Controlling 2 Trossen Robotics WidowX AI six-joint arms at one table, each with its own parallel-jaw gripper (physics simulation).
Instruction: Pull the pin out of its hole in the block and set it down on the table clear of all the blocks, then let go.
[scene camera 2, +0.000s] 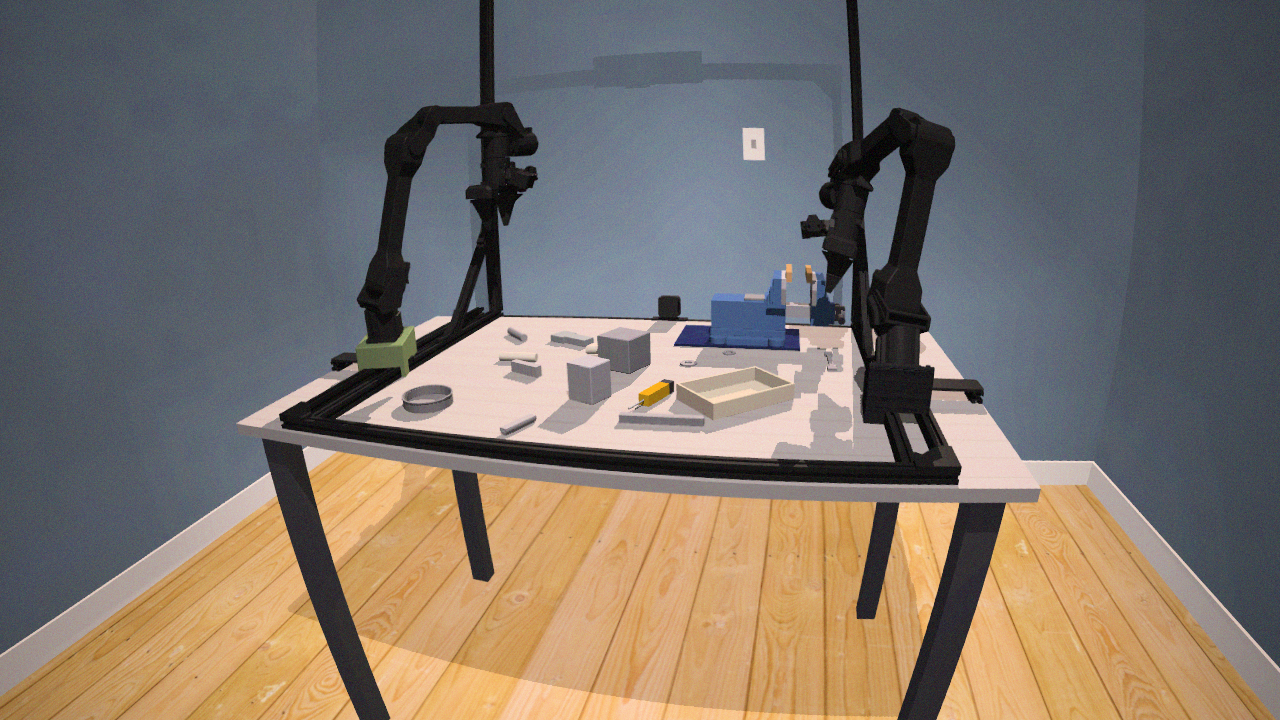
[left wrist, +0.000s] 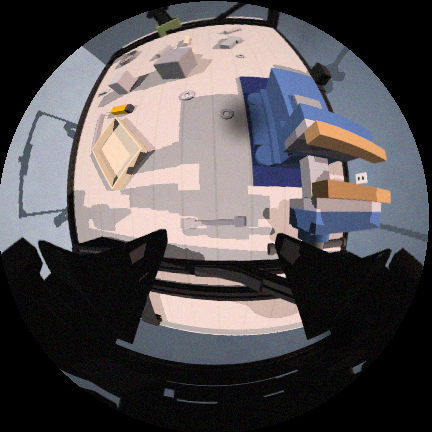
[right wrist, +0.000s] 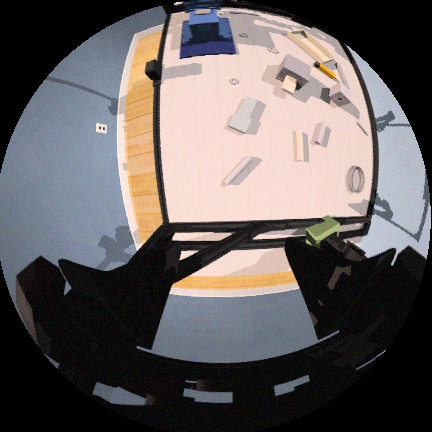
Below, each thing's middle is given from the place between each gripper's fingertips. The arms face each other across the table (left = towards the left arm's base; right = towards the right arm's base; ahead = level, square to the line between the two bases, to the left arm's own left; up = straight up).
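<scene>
From my right hand: metal ring dish (scene camera 2: 428, 398), 42 cm ahead, 9 cm to the left, 23 cm below. Cream tray (scene camera 2: 722, 395), 28 cm ahead, 56 cm to the left, 22 cm below. Dark blue mat (scene camera 2: 692, 335), 51 cm to the left, 7 cm behind, 23 cm below.
From my left hand: dark blue mat, 10 cm behind, 18 cm to the right, 13 cm below. Cream tray, 25 cm ahead, 13 cm to the right, 12 cm below. Metal ring dish, 39 cm ahead, 60 cm to the right, 12 cm below.
</scene>
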